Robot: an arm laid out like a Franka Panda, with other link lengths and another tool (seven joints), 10 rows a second.
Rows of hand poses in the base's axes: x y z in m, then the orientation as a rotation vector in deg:
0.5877, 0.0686, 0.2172, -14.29, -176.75, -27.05
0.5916, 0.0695, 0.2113, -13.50, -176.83, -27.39
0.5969, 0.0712, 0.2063, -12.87, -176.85, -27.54
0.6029, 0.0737, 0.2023, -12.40, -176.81, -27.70
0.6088, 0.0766, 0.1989, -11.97, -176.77, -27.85
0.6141, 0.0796, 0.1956, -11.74, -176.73, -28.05
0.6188, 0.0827, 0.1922, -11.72, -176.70, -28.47
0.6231, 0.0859, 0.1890, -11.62, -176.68, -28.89
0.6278, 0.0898, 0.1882, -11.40, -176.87, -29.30
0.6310, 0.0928, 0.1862, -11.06, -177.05, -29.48
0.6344, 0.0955, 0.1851, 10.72, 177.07, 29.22
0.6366, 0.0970, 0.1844, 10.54, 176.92, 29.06
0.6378, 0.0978, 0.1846, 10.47, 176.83, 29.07
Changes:
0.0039, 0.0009, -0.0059, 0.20, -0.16, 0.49
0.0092, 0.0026, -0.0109, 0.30, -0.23, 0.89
0.0152, 0.0051, -0.0149, 0.41, -0.23, 1.19
0.0211, 0.0080, -0.0183, 0.51, -0.24, 1.46
0.0264, 0.0110, -0.0216, 0.64, -0.25, 1.61
0.0311, 0.0141, -0.0250, 0.91, -0.30, 1.61
0.0354, 0.0173, -0.0282, 1.17, -0.38, 1.67
0.0401, 0.0212, -0.0290, 1.39, -0.65, 1.78
0.0433, 0.0242, -0.0310, 1.47, -0.88, 1.97
0.0467, 0.0269, -0.0321, 1.28, -1.28, 2.12
0.0489, 0.0284, -0.0328, 1.18, -1.47, 2.21
0.0501, 0.0292, -0.0326, 1.19, -1.57, 2.23

